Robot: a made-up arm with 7 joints. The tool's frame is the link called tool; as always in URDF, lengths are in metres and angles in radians. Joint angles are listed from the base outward. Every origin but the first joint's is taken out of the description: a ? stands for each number. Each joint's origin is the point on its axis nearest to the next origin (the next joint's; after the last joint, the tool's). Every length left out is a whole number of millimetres.
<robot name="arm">
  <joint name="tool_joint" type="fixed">
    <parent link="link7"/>
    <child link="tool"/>
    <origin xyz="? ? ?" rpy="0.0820 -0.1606 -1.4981"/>
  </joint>
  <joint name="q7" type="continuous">
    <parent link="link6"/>
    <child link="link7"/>
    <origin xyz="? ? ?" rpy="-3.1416 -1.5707 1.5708"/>
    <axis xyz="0 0 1"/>
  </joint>
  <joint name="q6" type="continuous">
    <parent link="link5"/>
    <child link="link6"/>
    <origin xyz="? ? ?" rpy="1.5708 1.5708 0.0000"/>
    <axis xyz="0 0 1"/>
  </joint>
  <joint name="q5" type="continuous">
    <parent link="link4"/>
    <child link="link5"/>
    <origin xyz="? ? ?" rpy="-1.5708 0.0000 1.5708"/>
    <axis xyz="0 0 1"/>
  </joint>
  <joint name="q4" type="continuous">
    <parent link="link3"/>
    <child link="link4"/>
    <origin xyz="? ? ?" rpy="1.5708 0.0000 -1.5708"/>
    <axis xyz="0 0 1"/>
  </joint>
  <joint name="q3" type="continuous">
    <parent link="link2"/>
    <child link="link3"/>
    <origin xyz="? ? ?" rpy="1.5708 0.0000 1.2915"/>
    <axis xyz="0 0 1"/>
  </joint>
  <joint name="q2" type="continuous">
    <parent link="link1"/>
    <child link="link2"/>
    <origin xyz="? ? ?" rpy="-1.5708 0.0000 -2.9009"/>
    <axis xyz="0 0 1"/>
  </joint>
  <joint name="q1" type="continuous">
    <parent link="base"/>
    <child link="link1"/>
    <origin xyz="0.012 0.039 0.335" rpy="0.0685 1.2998 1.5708"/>
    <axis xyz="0 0 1"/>
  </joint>
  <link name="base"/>
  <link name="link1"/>
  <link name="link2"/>
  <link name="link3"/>
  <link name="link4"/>
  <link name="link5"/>
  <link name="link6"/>
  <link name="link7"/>
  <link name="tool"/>
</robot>
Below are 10 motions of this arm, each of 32 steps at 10 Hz.
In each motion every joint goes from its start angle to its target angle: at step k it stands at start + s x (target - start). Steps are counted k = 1, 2, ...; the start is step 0. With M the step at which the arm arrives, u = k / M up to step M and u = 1 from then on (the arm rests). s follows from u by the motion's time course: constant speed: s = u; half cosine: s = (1 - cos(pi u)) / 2; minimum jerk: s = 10 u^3 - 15 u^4 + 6 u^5.
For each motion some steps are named. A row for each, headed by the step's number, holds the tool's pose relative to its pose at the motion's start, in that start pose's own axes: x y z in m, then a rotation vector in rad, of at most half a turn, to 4 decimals.
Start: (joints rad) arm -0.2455 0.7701 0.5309 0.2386 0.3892 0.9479 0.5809
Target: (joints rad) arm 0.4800 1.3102 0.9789 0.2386 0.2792 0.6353 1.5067
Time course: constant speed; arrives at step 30
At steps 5, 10, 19, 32:
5: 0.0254 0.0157 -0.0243 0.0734 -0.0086 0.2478
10: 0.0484 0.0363 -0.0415 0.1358 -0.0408 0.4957
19: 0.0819 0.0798 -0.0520 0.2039 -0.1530 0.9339
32: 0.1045 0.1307 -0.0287 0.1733 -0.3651 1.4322

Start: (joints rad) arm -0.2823 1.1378 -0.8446 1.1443 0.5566 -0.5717 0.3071
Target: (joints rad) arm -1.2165 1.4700 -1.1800 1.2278 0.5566 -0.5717 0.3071
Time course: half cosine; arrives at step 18
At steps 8, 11, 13, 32:
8: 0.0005 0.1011 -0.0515 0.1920 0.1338 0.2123
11: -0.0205 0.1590 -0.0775 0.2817 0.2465 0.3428
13: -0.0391 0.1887 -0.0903 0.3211 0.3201 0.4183
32: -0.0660 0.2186 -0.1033 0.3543 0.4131 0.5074

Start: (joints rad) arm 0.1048 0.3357 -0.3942 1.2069 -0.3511 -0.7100 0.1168
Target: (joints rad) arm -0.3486 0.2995 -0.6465 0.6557 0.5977 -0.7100 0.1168
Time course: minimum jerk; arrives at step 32
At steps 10, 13, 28, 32:
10: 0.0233 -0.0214 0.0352 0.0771 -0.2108 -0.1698
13: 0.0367 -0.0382 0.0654 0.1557 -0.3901 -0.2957
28: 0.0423 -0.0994 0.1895 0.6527 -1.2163 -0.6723
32: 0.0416 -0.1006 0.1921 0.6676 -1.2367 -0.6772

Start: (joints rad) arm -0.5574 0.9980 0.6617 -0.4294 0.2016 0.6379 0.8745
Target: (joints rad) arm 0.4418 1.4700 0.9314 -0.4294 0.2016 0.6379 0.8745
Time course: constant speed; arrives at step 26
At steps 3, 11, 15, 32:
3: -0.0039 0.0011 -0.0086 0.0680 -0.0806 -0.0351
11: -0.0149 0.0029 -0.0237 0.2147 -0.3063 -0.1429
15: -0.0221 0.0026 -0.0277 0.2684 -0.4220 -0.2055
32: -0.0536 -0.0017 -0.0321 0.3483 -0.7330 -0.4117

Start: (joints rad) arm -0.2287 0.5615 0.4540 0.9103 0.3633 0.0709 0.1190
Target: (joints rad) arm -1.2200 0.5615 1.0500 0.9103 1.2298 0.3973 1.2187
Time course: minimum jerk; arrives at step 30
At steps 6, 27, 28, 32:
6: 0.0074 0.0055 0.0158 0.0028 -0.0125 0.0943
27: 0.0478 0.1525 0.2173 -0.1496 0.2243 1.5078
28: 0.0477 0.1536 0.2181 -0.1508 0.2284 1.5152
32: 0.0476 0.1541 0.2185 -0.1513 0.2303 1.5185

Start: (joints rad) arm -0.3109 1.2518 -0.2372 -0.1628 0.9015 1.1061 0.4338
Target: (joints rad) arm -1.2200 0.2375 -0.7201 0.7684 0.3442 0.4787 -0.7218
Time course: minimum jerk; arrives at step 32
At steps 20, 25, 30, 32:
20: 0.0019 0.0649 0.1872 -0.8851 -0.6188 -1.2142
25: 0.0080 0.1291 0.2321 -1.0003 -1.0002 -1.3930
30: 0.0091 0.1547 0.2447 -1.0105 -1.1463 -1.4386
32: 0.0091 0.1555 0.2450 -1.0105 -1.1509 -1.4399

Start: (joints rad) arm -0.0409 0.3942 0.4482 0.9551 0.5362 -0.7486 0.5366
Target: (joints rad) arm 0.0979 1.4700 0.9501 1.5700 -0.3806 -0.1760 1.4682
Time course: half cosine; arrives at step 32
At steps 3, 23, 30, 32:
3: 0.0029 0.0064 -0.0057 0.0244 0.0268 0.0384
23: 0.0910 0.3112 -0.0697 0.6702 0.7047 1.6917
30: 0.1006 0.3725 -0.0467 0.6679 0.8383 2.0452
32: 0.1010 0.3756 -0.0451 0.6656 0.8464 2.0638

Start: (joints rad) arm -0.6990 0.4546 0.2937 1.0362 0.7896 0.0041 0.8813
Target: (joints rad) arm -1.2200 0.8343 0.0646 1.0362 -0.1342 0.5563 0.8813
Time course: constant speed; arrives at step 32
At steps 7, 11, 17, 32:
7: 0.0489 0.0197 0.0123 -0.0444 0.1620 0.0911
11: 0.0746 0.0336 0.0188 -0.0801 0.2551 0.1308
17: 0.1099 0.0572 0.0278 -0.1470 0.3928 0.1727
32: 0.1799 0.1274 0.0462 -0.3759 0.7059 0.1822

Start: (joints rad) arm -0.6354 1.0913 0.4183 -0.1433 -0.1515 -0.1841 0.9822
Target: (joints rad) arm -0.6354 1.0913 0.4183 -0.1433 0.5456 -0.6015 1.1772
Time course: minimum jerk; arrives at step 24
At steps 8, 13, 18, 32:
8: -0.0057 0.0010 0.0040 -0.0078 -0.1657 0.0228
13: -0.0187 0.0030 0.0084 -0.0435 -0.4492 0.0335
18: -0.0319 0.0056 0.0088 -0.0941 -0.6831 0.0104
32: -0.0364 0.0068 0.0081 -0.1139 -0.7559 -0.0039

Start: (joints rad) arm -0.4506 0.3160 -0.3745 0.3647 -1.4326 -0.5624 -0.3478
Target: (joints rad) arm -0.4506 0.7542 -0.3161 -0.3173 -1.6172 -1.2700 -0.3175
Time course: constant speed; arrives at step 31
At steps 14, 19, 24, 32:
14: 0.0107 -0.0301 0.0672 -0.0081 -0.4292 -0.1888
19: 0.0088 -0.0419 0.0877 -0.0332 -0.5674 -0.2548
24: 0.0045 -0.0536 0.1060 -0.0702 -0.6961 -0.3182
32: -0.0047 -0.0691 0.1282 -0.1416 -0.8585 -0.4005

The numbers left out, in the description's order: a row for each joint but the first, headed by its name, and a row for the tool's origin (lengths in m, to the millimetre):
tool: 0.000 0.024 0.000
q7: -0.081 0.043 0.000
q6: -0.027 -0.004 0.000
q5: -0.158 0.004 0.000
q4: 0.006 0.026 0.000
q3: -0.175 0.044 0.000
q2: 0.011 0.011 0.000

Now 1 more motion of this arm.
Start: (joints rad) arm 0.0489 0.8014 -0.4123 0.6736 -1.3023 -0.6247 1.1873
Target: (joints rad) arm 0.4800 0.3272 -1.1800 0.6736 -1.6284 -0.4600 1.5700
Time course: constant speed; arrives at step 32
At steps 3, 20, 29, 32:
3: -0.0131 0.0129 -0.0275 0.1137 0.0572 0.0114
20: -0.1068 0.1275 -0.1437 0.7702 0.3287 0.0775
29: -0.1664 0.2048 -0.1692 1.1178 0.4349 0.0954
32: -0.1871 0.2311 -0.1715 1.2322 0.4644 0.0959

